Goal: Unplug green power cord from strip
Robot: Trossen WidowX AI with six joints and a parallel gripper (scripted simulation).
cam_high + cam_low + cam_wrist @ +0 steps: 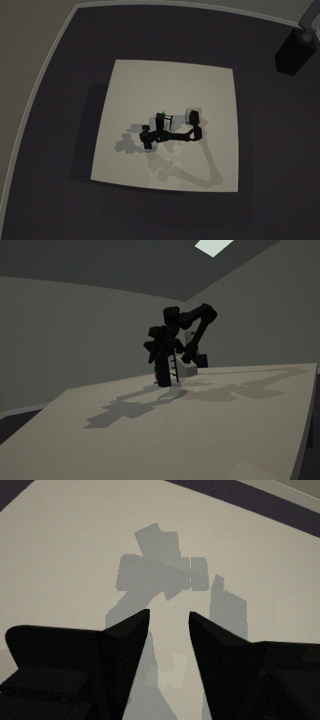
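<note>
Right now my gripper tip is 130 mm past the green plug, 230 mm to the left of it and 30 mm above it.
</note>
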